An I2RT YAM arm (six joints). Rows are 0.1 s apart.
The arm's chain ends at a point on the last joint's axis. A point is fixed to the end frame.
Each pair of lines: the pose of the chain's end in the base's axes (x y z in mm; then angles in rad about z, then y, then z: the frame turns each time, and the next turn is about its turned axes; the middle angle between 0 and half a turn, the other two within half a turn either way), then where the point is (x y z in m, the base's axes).
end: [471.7 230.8 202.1 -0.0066 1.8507 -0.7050]
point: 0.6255 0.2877 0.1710
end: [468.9 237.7 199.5 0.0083 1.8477 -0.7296]
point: 0.6215 0.2971 0.1675
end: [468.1 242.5 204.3 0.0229 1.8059 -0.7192]
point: 0.6212 0.3041 0.1793
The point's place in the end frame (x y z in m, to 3 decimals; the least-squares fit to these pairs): -0.047 0.036 0.156
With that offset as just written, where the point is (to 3 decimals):
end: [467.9 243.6 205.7 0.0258 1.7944 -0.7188]
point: 0.621 0.306 0.182
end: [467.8 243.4 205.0 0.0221 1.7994 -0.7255]
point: 0.621 0.305 0.181
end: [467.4 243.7 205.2 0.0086 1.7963 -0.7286]
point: 0.621 0.303 0.181
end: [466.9 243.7 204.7 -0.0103 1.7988 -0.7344]
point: 0.622 0.300 0.180
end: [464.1 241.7 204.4 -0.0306 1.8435 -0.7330]
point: 0.619 0.295 0.173
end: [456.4 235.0 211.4 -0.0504 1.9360 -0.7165]
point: 0.609 0.285 0.167
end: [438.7 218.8 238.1 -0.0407 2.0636 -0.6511]
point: 0.586 0.270 0.178
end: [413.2 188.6 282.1 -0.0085 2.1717 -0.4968]
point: 0.556 0.241 0.214
